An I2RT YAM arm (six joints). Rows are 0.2 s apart.
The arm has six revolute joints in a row. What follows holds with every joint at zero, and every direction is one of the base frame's. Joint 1 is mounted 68 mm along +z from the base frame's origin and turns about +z. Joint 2 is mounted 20 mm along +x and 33.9 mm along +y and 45.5 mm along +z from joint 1 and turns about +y. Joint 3 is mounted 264 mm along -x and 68.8 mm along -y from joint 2 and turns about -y. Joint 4 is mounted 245 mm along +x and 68.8 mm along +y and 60 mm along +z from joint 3 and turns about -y. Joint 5 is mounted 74 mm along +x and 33.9 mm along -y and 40.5 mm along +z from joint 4 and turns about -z. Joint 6 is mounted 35.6 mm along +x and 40.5 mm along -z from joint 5 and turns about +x. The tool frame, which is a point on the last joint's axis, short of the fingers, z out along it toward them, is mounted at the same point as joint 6; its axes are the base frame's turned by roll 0, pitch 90 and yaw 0 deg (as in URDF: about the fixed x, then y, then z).
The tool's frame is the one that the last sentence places.
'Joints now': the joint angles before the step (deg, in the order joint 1, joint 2, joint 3, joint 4, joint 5, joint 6). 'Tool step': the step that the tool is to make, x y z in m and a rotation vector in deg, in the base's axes. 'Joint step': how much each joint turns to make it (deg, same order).
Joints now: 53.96 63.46 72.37 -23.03 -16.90 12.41
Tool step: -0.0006 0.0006 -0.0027 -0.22 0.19 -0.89
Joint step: 0.37 -0.17 -0.65 0.28 1.22 0.35
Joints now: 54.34 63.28 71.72 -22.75 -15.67 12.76
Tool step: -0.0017 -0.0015 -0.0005 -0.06 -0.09 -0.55
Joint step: 0.24 -0.51 -0.37 -0.11 0.79 0.09
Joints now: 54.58 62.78 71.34 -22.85 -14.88 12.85
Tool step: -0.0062 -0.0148 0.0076 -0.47 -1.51 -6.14
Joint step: 0.10 -2.71 0.48 -2.69 6.42 0.06
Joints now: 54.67 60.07 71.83 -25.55 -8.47 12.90
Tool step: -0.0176 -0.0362 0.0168 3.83 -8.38 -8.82
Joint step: -0.28 -7.95 -2.10 1.94 9.20 -3.07
